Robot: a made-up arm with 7 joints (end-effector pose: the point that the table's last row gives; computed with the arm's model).
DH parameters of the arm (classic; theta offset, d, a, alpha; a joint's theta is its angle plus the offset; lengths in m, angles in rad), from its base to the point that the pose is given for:
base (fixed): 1.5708 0.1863 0 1.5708
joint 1: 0 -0.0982 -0.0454 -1.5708
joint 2: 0 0.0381 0.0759 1.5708
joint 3: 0 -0.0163 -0.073 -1.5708
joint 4: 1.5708 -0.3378 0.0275 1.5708
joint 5: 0 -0.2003 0.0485 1.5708
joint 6: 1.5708 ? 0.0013 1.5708
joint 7: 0 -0.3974 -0.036 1.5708
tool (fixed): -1.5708 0.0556 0 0
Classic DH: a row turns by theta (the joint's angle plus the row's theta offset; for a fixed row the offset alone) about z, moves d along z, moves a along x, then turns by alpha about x.
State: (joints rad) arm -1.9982 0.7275 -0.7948 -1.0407 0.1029 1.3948 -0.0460
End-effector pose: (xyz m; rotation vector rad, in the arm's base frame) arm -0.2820 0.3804 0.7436 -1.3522 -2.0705 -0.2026
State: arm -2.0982 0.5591 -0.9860 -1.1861 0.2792 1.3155 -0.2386
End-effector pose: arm -0.4188 0.4298 0.6357 -1.2003 -2.3364 0.0474
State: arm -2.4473 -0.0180 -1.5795 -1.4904 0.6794 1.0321 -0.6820
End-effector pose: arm -0.6834 0.4001 0.1942 -0.8887 -2.6605 1.2349
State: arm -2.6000 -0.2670 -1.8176 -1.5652 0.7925 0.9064 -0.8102
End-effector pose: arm -0.7178 0.2995 -0.0067 0.8267 2.3772 -1.6514
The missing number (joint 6, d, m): -0.0397
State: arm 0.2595 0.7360 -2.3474 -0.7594 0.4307 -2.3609 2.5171
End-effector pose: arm -0.1635 -0.3442 0.1069 1.4756 0.8019 -1.1403
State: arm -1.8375 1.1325 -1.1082 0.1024 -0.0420 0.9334 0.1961
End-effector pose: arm 0.3316 0.4611 0.1159 -2.3948 -0.5637 1.1717
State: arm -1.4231 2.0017 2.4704 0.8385 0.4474 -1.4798 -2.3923
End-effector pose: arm -0.2728 0.2840 0.5649 -1.2859 -0.7239 0.0482
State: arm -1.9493 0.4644 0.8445 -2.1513 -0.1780 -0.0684 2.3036
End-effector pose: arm -0.3790 -0.2705 0.3951 1.5732 -1.1954 1.5808
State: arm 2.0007 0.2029 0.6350 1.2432 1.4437 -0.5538 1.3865
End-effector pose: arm -0.2230 0.2192 0.7121 0.0728 -2.0872 0.7370
